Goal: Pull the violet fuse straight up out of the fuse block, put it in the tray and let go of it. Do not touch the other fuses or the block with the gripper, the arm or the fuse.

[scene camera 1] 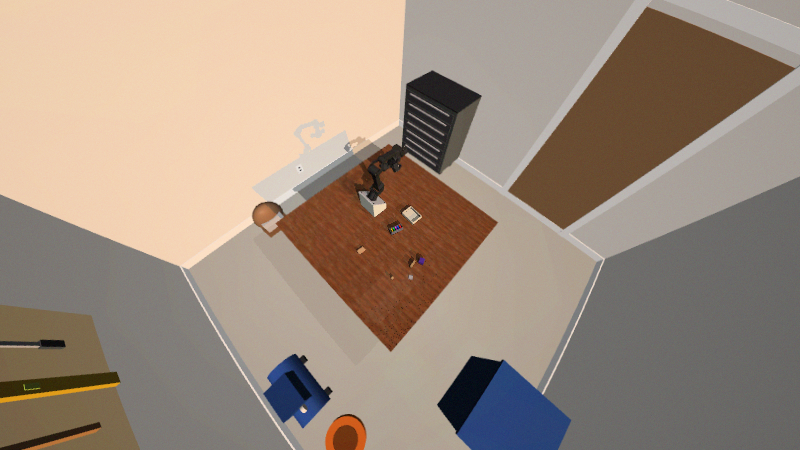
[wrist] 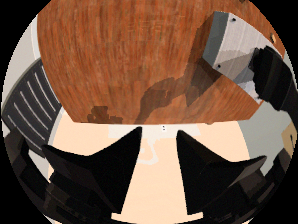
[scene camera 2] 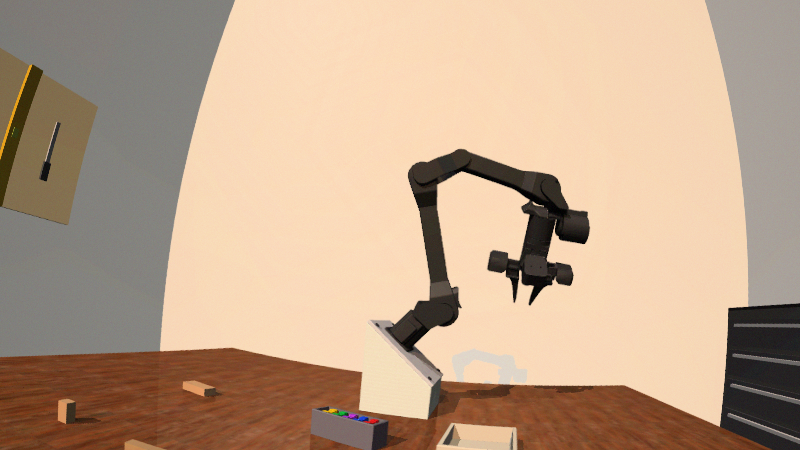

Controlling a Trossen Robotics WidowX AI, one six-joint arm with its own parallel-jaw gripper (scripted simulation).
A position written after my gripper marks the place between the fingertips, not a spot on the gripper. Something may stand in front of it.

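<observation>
I can see my gripper (scene camera 2: 521,303), and there is my gripper again in the wrist view (wrist: 159,132).
</observation>
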